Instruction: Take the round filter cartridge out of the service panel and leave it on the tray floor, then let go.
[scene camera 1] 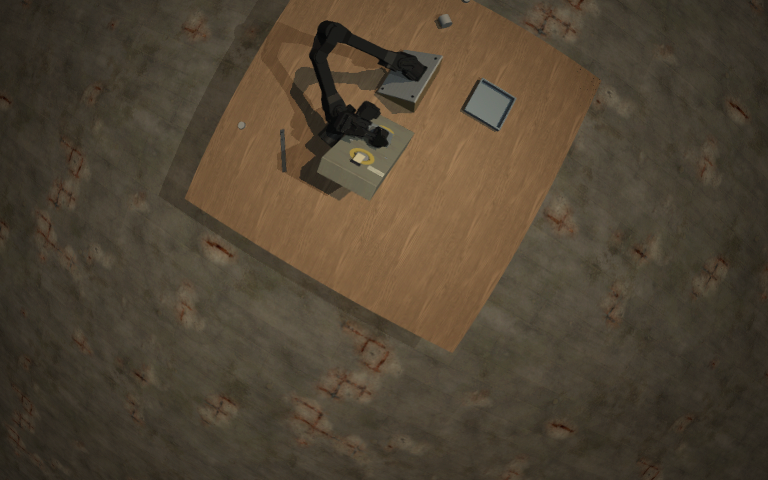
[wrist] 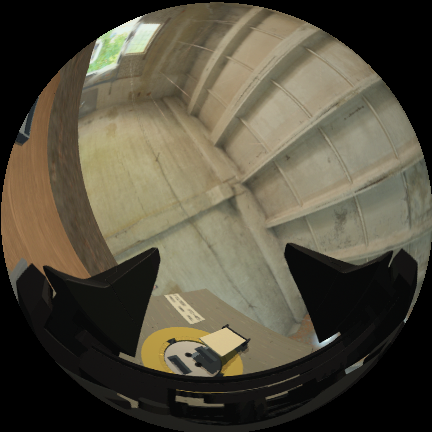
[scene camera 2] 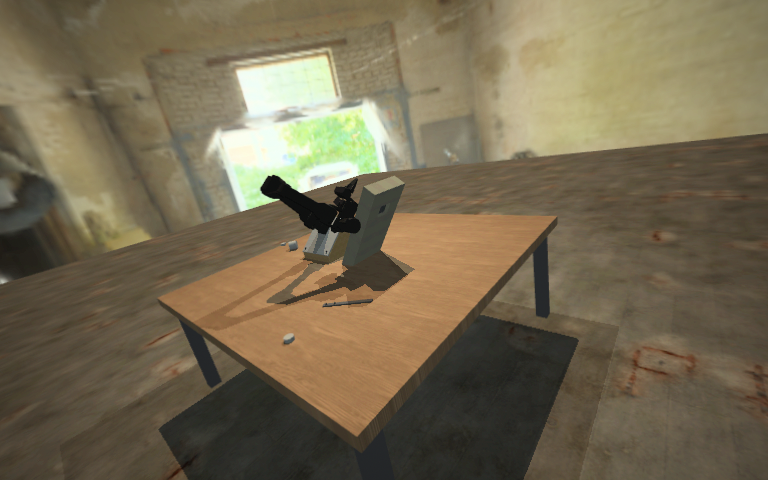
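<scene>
The service panel [scene camera 1: 348, 178] [scene camera 2: 369, 232] [wrist: 210, 305] is a grey-green tilted block with yellow rings on its face. The round filter cartridge [wrist: 181, 350] is a pale grey disc with dark raised bars, inside a yellow ring in the wrist view. A cream tab [wrist: 225, 342] [scene camera 1: 359, 157] in a dark bracket overlaps the ring's edge. My gripper [wrist: 223, 253] is open and empty. It is close to the panel's face, with the cartridge low in the wrist view, below the fingertips. The square tray [scene camera 1: 488, 104] stands apart from the panel; its corner shows at the left edge of the wrist view.
The arm's base stands on a wedge block [scene camera 1: 413, 90] beside the panel. A thin grey bar [scene camera 1: 283, 150] [scene camera 2: 347, 303] and a pale round piece [scene camera 1: 241, 125] [scene camera 2: 288, 338] lie on the table behind the panel. A small cylinder [scene camera 1: 444, 21] [scene camera 2: 292, 245] lies beyond the base.
</scene>
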